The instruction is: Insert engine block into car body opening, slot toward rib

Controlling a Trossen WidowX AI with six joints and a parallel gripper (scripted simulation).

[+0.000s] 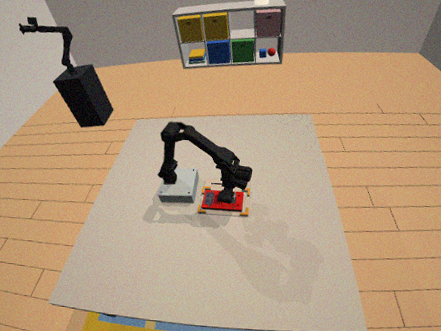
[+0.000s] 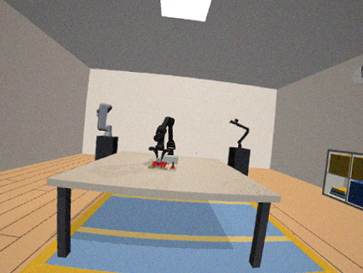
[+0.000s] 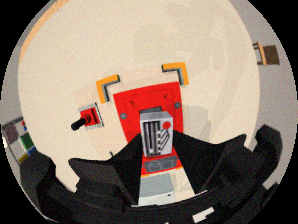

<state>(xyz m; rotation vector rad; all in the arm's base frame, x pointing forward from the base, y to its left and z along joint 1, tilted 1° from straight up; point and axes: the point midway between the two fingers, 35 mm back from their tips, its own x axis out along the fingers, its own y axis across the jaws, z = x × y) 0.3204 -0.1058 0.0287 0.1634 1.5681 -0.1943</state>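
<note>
Now: gripper tip 1 cm above the engine block.
</note>
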